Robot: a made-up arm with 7 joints.
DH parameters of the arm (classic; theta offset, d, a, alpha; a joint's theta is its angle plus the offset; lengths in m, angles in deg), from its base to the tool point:
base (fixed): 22.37 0 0.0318 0
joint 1: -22.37 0.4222 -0.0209 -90
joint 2: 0 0.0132 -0.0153 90
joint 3: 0 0.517 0.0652 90
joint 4: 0 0.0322 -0.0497 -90
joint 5: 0 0.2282 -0.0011 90
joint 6: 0 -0.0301 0.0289 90
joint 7: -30.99 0 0.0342 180
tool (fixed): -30.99 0.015 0 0
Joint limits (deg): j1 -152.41..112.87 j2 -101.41..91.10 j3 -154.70..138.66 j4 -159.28..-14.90 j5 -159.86..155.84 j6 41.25..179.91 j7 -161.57..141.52
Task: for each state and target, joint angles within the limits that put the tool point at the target. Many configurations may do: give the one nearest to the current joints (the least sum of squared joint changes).
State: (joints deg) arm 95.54 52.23 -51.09 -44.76 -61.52 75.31 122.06
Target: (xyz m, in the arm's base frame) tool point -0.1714 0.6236 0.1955
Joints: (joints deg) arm 112.87 85.82 -8.04 -73.85 -63.69 78.12 125.32
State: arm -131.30 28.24 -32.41 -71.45 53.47 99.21 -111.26
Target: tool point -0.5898 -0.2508 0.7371
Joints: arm -148.18 54.95 -32.69 -53.48 57.92 94.74 -97.87
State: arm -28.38 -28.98 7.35 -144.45 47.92 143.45 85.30
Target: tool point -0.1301 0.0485 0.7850
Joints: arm -30.12 -54.62 1.72 -158.43 50.48 144.38 87.85
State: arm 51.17 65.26 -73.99 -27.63 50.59 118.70 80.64
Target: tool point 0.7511 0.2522 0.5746
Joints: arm 29.93 80.18 -70.85 -34.73 50.71 116.16 79.48
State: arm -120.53 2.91 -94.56 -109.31 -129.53 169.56 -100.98
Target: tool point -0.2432 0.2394 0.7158
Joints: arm -77.11 -28.27 -94.39 -128.00 -128.57 166.82 -96.98
